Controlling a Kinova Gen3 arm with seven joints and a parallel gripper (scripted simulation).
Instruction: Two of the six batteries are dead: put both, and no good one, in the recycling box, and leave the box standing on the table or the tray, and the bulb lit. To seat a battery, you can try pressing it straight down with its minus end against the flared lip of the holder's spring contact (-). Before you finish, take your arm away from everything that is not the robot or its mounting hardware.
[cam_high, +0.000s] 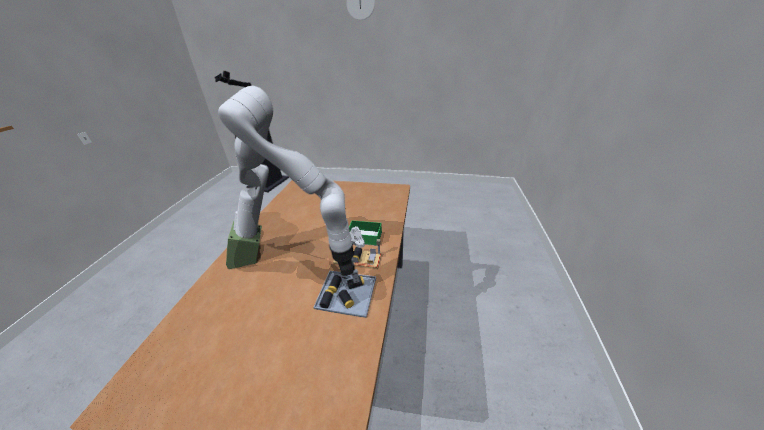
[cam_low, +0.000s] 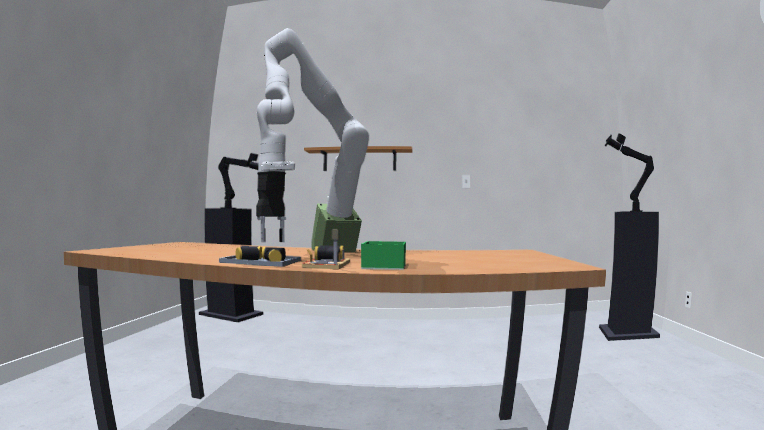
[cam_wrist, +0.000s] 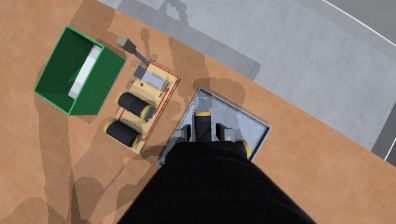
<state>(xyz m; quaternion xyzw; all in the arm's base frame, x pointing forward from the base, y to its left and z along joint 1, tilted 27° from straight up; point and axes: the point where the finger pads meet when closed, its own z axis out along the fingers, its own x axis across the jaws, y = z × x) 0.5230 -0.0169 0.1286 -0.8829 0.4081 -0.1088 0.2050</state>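
Right now the grey tray is 2 cm behind my hand, 5 cm to the right of it and 7 cm below it. Also, from my hand: green recycling box (9 cm behind, 27 cm to the left, 6 cm below).
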